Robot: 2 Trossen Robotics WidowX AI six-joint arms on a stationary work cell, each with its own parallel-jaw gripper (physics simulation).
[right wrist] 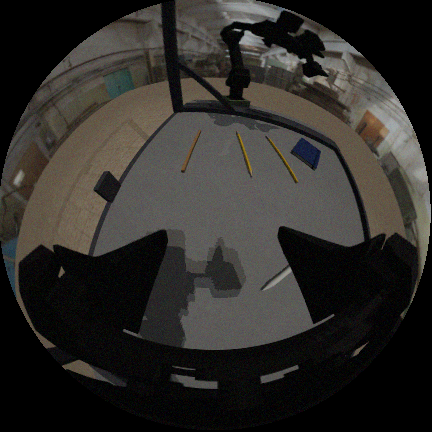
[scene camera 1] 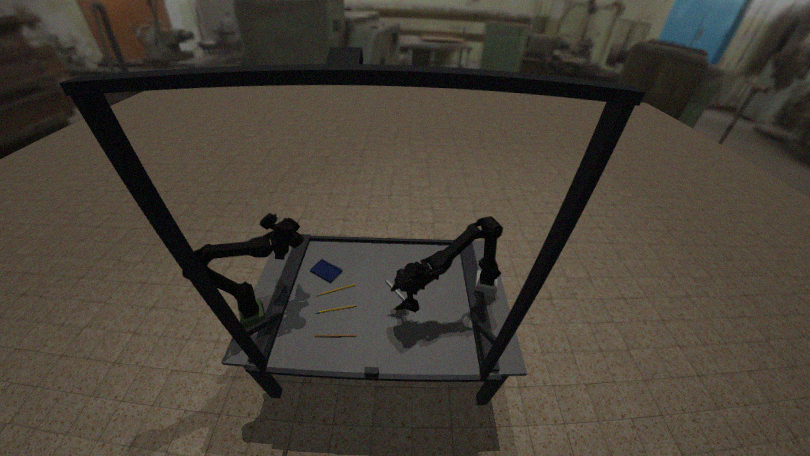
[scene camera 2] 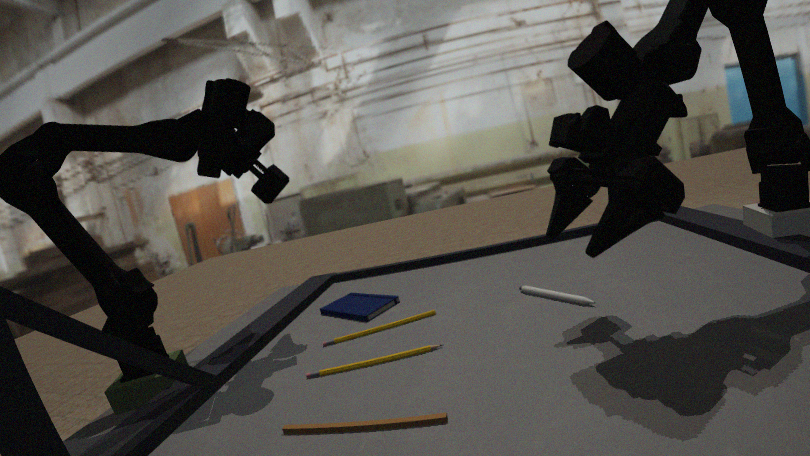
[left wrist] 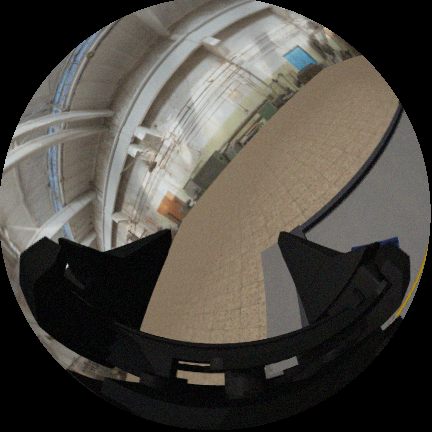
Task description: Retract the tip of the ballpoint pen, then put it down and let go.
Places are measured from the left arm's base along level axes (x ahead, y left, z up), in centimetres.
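Pixels of known places: left gripper, fingertip midpoint: [scene camera 2: 255, 165] [left wrist: 226, 236]; right gripper, fingertip midpoint: [right wrist: 223, 234] [scene camera 1: 393, 299] [scene camera 2: 567, 245]; left arm's base, link origin: [right wrist: 234, 97] [scene camera 1: 250, 310]; right arm's base, link origin: [scene camera 1: 487, 279] [scene camera 2: 785, 206].
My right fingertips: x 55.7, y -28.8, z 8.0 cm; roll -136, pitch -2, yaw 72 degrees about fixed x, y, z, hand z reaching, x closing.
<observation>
For each thing: its middle in the pictures, then the offset to it from my right fingertips. Level surfaces: height alone.
- white ballpoint pen, body centre: [scene camera 2: 555, 294] [right wrist: 293, 265] [scene camera 1: 395, 289] dx +7.5, dy +11.7, dz -11.5 cm
- grey table, surface height: dz -12.0 cm
- blue notebook, body centre: [scene camera 2: 358, 305] [right wrist: 307, 151] [scene camera 1: 326, 270] dx -17.7, dy +38.5, dz -11.4 cm
- orange-brown stick, body centre: [scene camera 2: 360, 426] [right wrist: 192, 146] [scene camera 1: 335, 335] dx -26.2, dy +2.6, dz -11.6 cm
A white ballpoint pen [scene camera 1: 391, 284] [scene camera 2: 557, 295] [right wrist: 276, 278] lies on the grey table [scene camera 1: 374, 351] [scene camera 2: 498, 396]. In scene camera 2 its tapered end points right and its narrow grey end left; whether the tip is out is too small to tell. My right gripper [scene camera 1: 396, 299] [scene camera 2: 571, 244] [right wrist: 223, 234] is open and empty, above the table near the pen and not touching it. In the right wrist view the right-hand finger hides part of the pen. My left gripper [left wrist: 226, 236] is open and empty, held high at the left side, far from the pen.
A blue notebook [scene camera 1: 325, 270] [scene camera 2: 359, 306] [right wrist: 306, 153], two yellow pencils [scene camera 2: 379, 328] [scene camera 2: 374, 361] and an orange-brown stick [scene camera 1: 335, 336] [scene camera 2: 365, 424] [right wrist: 191, 151] lie left of the pen in the scene views. A dark frame [scene camera 1: 362, 75] stands around the table.
</observation>
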